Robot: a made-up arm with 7 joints.
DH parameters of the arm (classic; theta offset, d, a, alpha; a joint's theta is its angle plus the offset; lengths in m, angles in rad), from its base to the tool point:
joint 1: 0 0.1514 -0.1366 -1.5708
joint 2: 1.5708 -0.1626 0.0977 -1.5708
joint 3: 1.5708 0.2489 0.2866 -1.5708
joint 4: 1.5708 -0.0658 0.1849 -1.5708
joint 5: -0.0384 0 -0.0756 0
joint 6: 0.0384 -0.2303 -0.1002 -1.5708
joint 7: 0.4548 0 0.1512 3.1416
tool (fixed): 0.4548 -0.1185 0 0
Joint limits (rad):
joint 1: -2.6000..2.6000
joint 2: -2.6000..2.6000
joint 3: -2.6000..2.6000
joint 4: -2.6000..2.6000
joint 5: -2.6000..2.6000
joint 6: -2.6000..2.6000
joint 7: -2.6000..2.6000
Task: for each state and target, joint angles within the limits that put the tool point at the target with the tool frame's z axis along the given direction. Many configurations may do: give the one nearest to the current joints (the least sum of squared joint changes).
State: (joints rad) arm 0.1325 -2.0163 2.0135 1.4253 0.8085 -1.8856 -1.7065
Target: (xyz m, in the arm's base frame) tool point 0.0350 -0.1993 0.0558 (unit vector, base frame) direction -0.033 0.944 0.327
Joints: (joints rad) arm 0.1547 -2.5660 2.3235 1.7782 1.2912 -1.7081 -1.2098
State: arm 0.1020 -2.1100 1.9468 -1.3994 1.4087 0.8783 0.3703
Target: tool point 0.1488 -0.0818 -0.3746 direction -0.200 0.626 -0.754
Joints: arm -0.5289 -2.1542 2.2180 -1.9434 1.3897 0.3272 0.6248
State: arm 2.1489 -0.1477 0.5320 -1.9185 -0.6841 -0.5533 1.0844
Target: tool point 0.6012 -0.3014 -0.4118 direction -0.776 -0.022 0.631
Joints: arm 2.1728 -0.4087 0.1395 -2.3960 -0.6383 -0.4111 1.1204
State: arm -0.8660 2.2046 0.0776 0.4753 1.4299 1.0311 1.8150
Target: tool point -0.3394 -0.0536 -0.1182 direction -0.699 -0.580 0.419
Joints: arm -0.5694 2.1425 0.8139 0.9091 1.9626 1.5156 1.8582
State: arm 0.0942 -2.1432 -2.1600 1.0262 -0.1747 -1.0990 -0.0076
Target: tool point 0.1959 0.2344 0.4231 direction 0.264 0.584 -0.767
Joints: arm 0.2489 -2.0556 -2.2523 0.3468 -0.5319 -1.4413 0.0823
